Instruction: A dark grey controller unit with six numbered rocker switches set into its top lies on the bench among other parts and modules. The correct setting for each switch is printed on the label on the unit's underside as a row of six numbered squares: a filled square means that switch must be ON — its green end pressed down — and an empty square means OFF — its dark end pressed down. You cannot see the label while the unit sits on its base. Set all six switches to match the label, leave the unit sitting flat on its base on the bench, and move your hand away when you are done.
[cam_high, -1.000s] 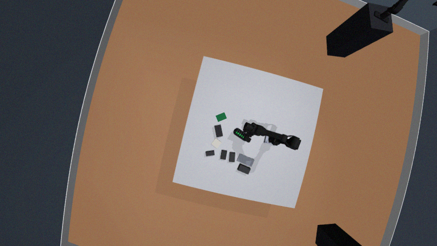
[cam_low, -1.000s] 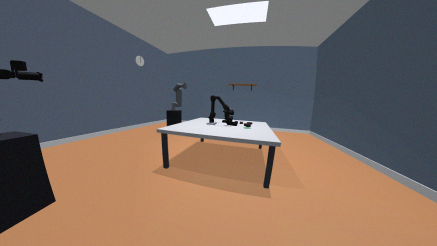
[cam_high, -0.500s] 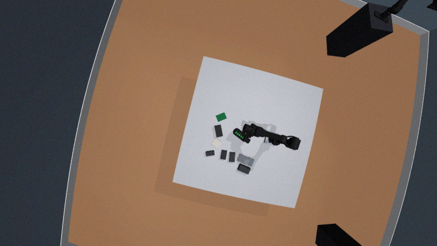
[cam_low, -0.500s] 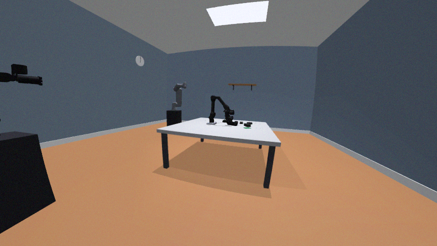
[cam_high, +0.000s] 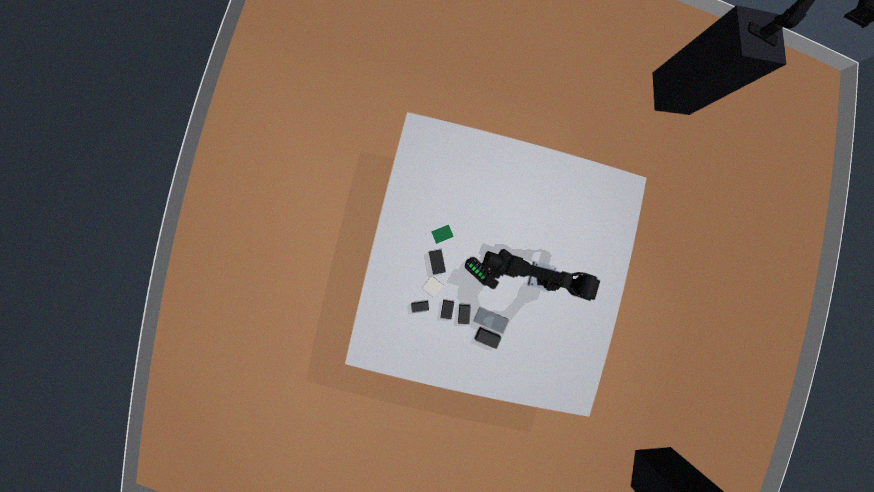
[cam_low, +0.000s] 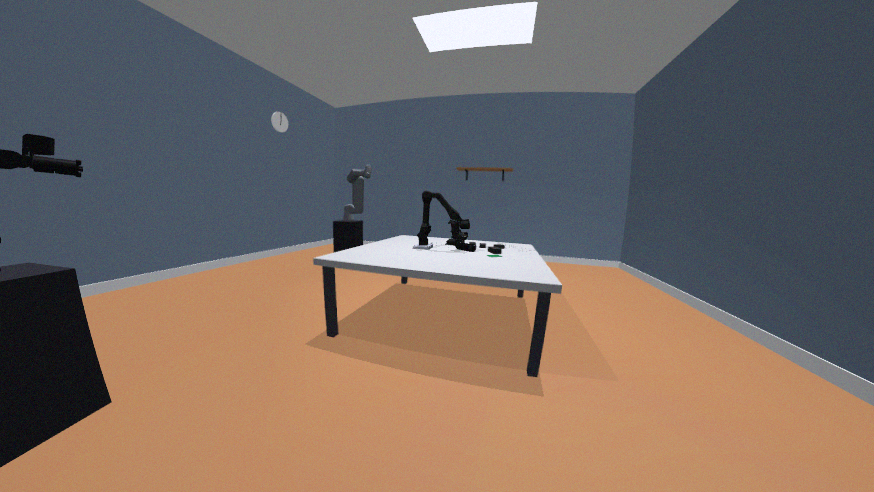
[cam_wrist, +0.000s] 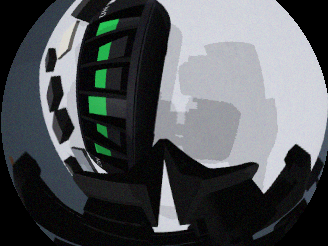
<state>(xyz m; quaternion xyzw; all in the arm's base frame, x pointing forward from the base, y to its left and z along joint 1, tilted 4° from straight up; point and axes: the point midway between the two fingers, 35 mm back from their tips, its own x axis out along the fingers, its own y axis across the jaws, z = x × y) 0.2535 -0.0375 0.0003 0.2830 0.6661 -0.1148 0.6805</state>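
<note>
Right now my gripper tip is 280 mm short of the cream square and 80 mm to the right of it. The rest, counted from my gripper tip: green card 240 mm ahead, 170 mm to the right, 10 mm below; then grey plate 10 mm behind, 240 mm to the left.
</note>
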